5 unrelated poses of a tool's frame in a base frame.
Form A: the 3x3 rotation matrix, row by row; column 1 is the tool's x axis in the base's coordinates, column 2 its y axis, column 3 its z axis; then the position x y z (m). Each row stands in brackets.
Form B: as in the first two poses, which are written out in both.
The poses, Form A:
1: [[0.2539 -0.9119 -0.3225], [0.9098 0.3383 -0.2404], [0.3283 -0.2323 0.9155]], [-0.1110 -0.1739 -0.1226]
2: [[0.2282 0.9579 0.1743], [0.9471 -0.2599 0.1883], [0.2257 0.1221 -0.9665]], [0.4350 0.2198 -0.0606]
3: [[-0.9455 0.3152 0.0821], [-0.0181 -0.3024 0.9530], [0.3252 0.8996 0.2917]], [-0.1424 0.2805 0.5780]
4: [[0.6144 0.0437 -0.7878], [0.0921 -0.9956 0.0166], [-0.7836 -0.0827 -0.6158]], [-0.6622 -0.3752 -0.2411]
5: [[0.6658 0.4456 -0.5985], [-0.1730 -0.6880 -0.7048], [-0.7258 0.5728 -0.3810]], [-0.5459 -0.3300 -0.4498]
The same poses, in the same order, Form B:
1: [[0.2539 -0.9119 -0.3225], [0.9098 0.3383 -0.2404], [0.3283 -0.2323 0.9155]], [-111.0 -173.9 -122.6]
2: [[0.2282 0.9579 0.1743], [0.9471 -0.2599 0.1883], [0.2257 0.1221 -0.9665]], [435.0 219.8 -60.6]
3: [[-0.9455 0.3152 0.0821], [-0.0181 -0.3024 0.9530], [0.3252 0.8996 0.2917]], [-142.4 280.5 578.0]
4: [[0.6144 0.0437 -0.7878], [0.0921 -0.9956 0.0166], [-0.7836 -0.0827 -0.6158]], [-662.2 -375.2 -241.1]
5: [[0.6658 0.4456 -0.5985], [-0.1730 -0.6880 -0.7048], [-0.7258 0.5728 -0.3810]], [-545.9 -330.0 -449.8]
